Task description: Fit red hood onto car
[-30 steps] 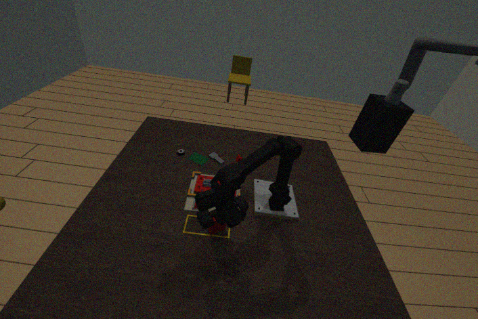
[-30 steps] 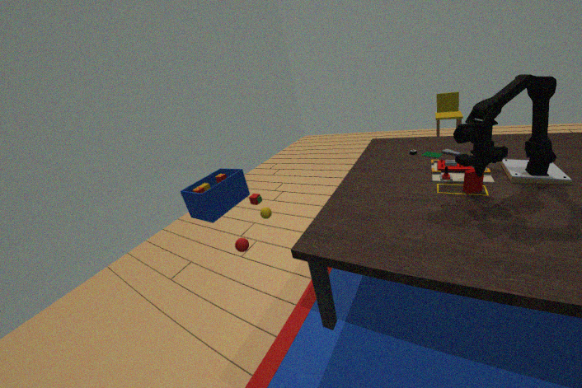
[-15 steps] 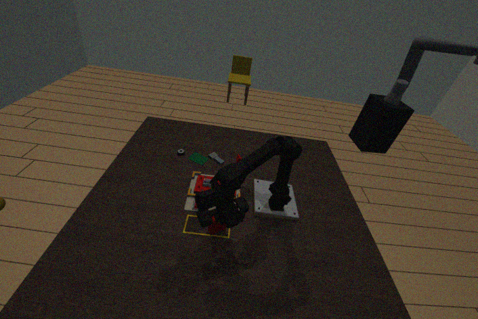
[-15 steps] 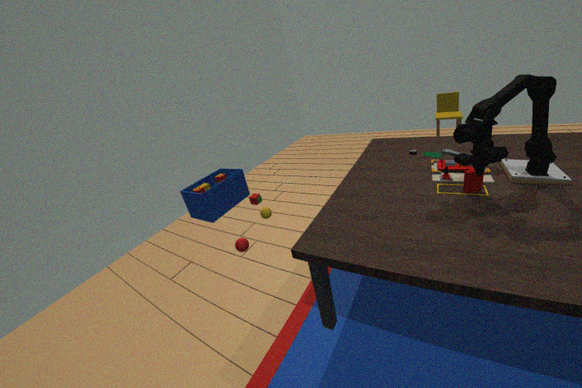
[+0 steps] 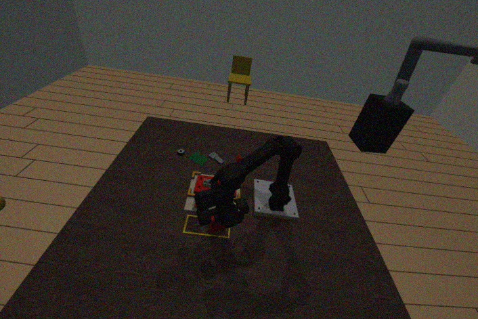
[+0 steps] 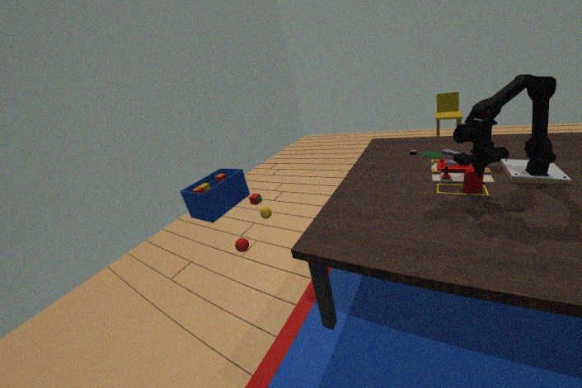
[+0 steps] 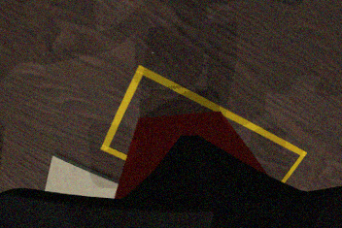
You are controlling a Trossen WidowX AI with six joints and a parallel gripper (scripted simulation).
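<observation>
The red hood lies 1 cm ahead of my gripper tip, 2 cm to the right of it and 3 cm below it. Also, from my gripper tip: grey piece: 3 cm ahead, 46 cm to the right, 7 cm below; green plate: 13 cm ahead, 46 cm to the right, 8 cm below; grey jig plate: 4 cm ahead, 23 cm to the right, 7 cm below.
</observation>
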